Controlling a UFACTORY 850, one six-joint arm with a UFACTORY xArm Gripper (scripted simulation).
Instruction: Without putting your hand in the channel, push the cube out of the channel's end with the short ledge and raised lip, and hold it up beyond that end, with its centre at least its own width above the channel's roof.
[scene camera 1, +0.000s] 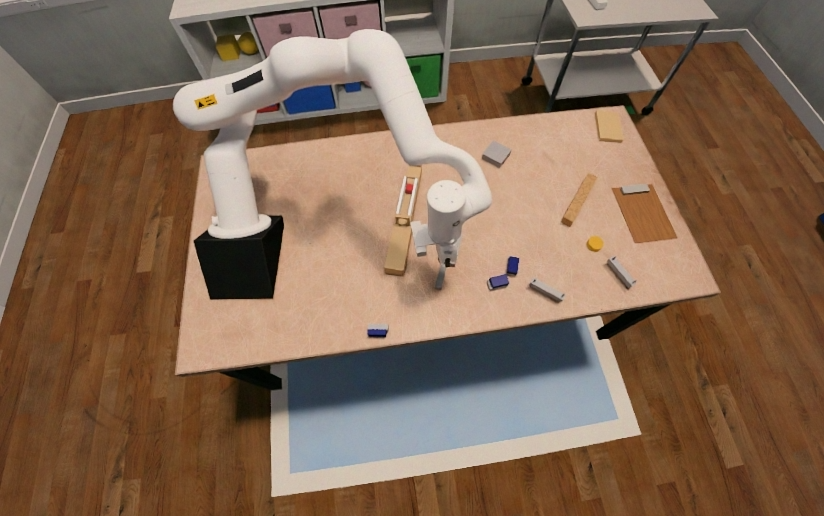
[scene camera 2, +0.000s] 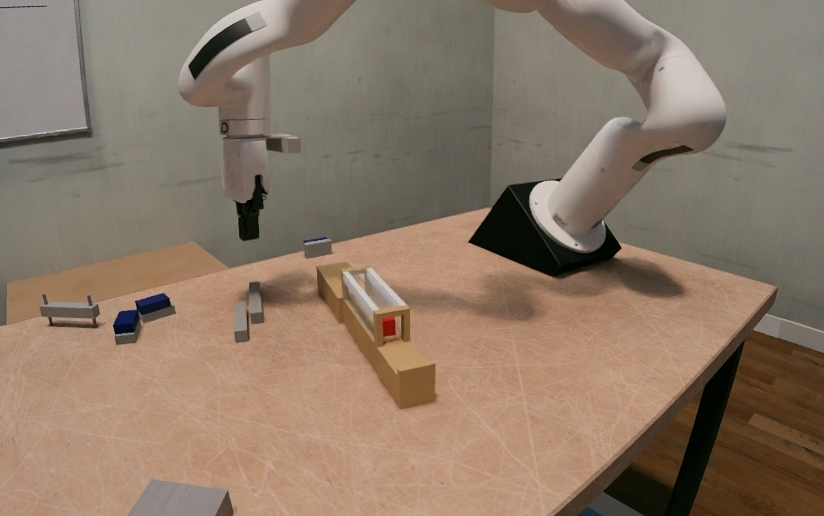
Labels:
clipboard: scene camera 1 647, 221; not seen in scene camera 2 (out of frame)

